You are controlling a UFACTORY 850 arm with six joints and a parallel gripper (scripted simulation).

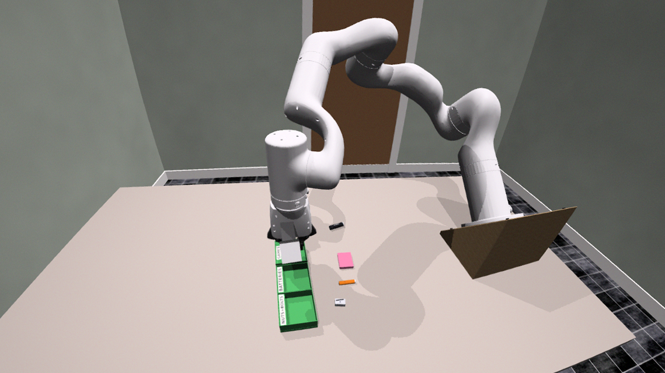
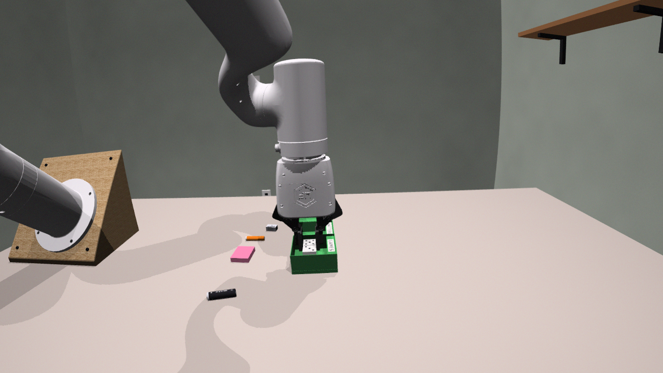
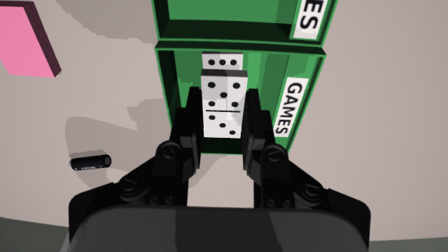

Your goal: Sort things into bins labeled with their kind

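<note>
Right now the black battery is 13 cm to the right of my hand, 13 cm behind it and 5 cm below it. Round my hand: orange battery 14 cm behind, 9 cm to the left, 5 cm below; then pink block 14 cm behind, 5 cm below, 1 cm to the left; then pencil sharpener 15 cm to the left, 11 cm behind, 4 cm below.
</note>
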